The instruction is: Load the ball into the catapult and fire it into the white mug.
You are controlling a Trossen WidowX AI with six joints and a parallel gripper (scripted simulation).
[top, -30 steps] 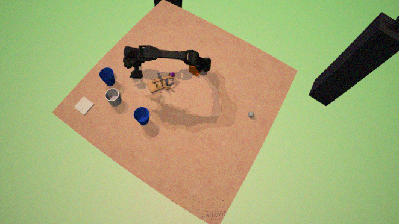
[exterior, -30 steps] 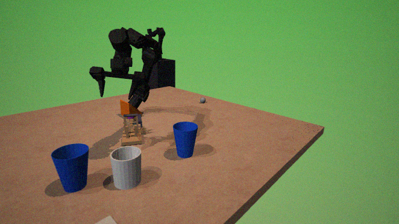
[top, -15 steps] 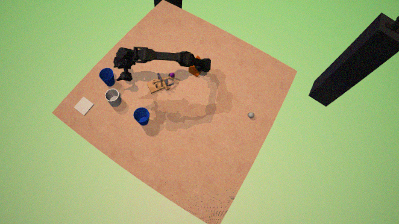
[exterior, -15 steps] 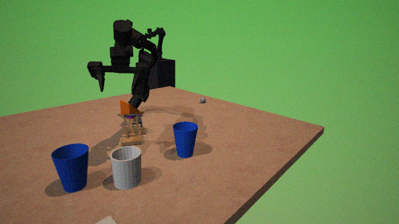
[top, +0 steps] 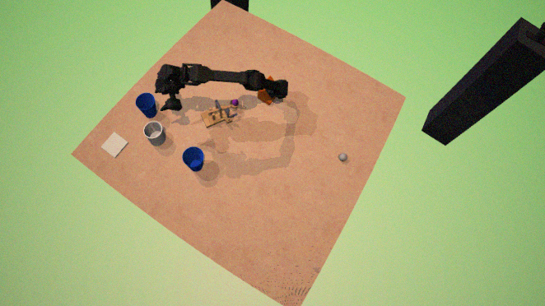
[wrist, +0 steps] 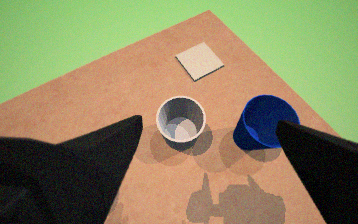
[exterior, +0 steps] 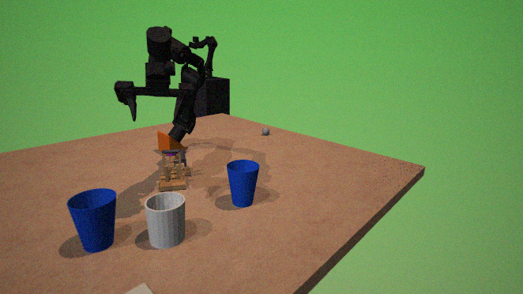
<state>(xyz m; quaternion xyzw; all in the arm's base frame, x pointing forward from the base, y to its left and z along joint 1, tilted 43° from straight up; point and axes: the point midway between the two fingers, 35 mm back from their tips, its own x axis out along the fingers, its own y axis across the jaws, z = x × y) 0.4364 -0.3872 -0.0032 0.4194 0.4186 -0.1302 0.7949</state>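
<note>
The purple ball lies 290 mm behind my gripper tip, 210 mm below it and 190 mm to the left of it. Round my gripper tip: white mug: 250 mm below, 70 mm ahead, 20 mm to the right; wooden catapult: 220 mm below, 220 mm behind, 180 mm to the left; flat white tile: 270 mm below, 220 mm ahead, 180 mm to the right.
</note>
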